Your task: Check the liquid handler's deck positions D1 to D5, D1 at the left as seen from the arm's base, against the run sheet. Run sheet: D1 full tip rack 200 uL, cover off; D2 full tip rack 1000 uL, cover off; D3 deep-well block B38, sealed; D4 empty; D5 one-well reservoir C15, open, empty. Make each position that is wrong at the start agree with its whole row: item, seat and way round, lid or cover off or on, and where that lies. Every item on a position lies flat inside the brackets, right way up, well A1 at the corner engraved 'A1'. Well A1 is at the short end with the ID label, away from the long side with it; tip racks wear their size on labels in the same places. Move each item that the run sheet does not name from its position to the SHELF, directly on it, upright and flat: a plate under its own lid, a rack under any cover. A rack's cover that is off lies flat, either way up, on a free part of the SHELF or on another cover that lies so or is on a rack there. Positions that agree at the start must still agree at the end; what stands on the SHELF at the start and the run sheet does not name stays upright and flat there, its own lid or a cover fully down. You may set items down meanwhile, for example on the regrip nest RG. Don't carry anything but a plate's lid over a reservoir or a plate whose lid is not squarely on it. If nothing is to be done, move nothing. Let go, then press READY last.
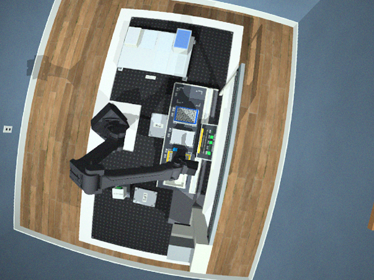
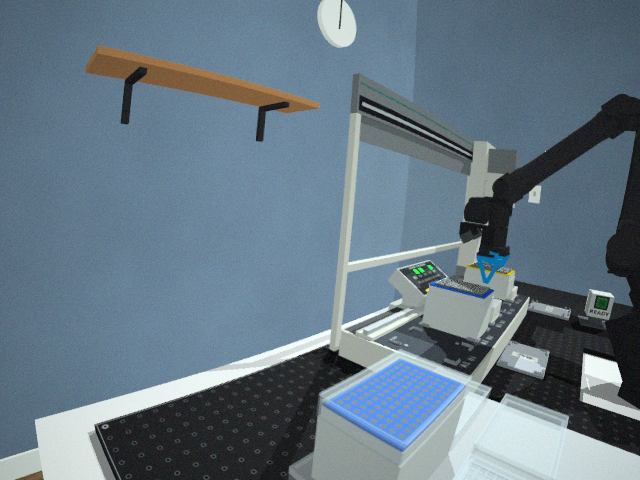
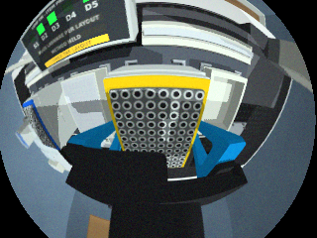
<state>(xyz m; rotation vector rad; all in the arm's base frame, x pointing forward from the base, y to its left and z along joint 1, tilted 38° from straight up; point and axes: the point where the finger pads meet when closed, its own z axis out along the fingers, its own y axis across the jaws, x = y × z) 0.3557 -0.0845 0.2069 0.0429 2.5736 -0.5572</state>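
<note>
Now: hand 2 cm short of the white deep-well block, 12 cm to the right of it and 5 cm above it. From my hand the other things lie so: white reservoir: 2 cm behind, 12 cm to the right, 6 cm below; then blue-rimmed tip rack: 3 cm ahead, 24 cm to the left, 1 cm below; then yellow-rimmed tip rack: 1 cm behind, 1 cm above.
</note>
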